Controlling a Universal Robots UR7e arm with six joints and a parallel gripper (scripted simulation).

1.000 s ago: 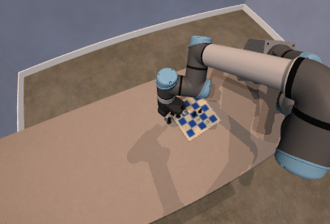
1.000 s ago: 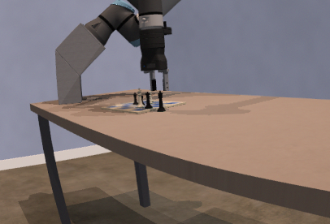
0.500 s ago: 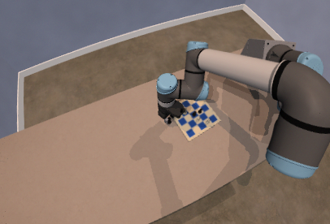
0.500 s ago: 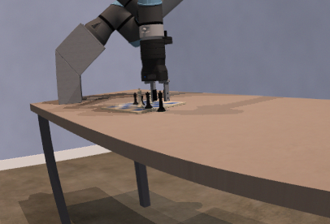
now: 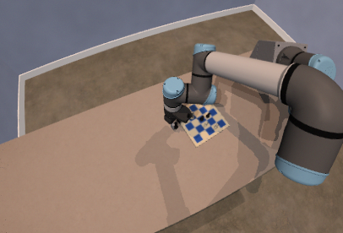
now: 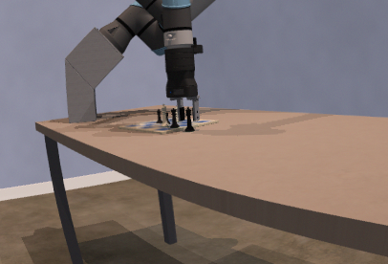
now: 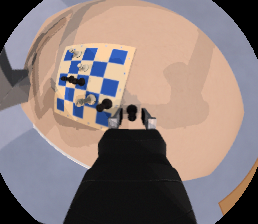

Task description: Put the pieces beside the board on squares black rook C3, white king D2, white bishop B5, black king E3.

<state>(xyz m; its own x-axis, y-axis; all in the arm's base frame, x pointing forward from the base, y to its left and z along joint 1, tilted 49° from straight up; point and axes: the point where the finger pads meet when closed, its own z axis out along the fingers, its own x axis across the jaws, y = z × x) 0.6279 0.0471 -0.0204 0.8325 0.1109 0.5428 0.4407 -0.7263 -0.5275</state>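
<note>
Right now my hand is 1 cm above the black king. Also, from my hand: white king: 10 cm behind, 2 cm to the right, 1 cm below; then chessboard: 14 cm behind, 1 cm to the left, 4 cm below; then white bishop: 20 cm behind, 7 cm to the left, 2 cm below.
</note>
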